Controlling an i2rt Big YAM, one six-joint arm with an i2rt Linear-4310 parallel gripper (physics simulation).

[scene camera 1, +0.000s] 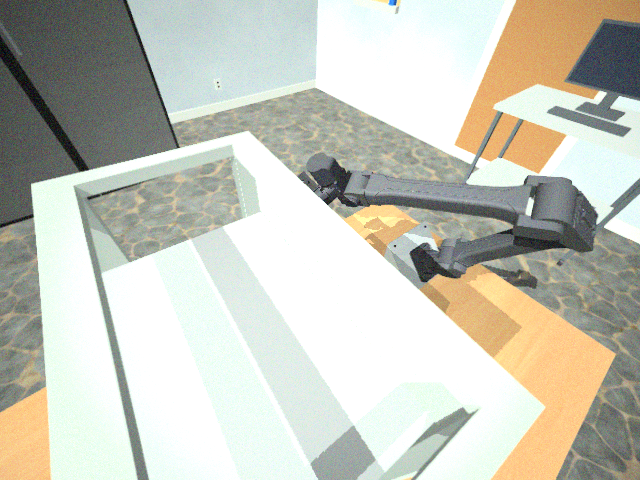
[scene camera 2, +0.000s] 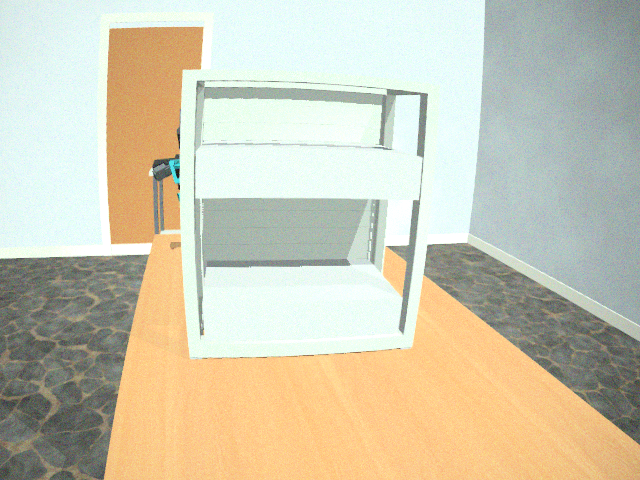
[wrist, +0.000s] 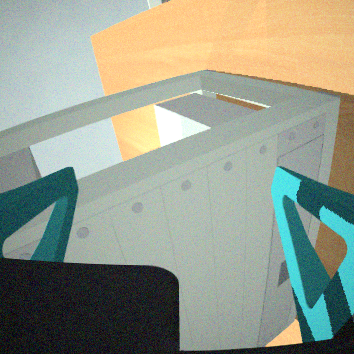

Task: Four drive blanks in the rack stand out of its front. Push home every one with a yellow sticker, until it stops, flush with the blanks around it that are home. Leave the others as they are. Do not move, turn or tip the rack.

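Pale rack: in scene camera 1, in scene camera 2, in the wrist view (200,205). Same spot on the rack: (scene camera 1: 284,338) is (scene camera 2: 314,144).
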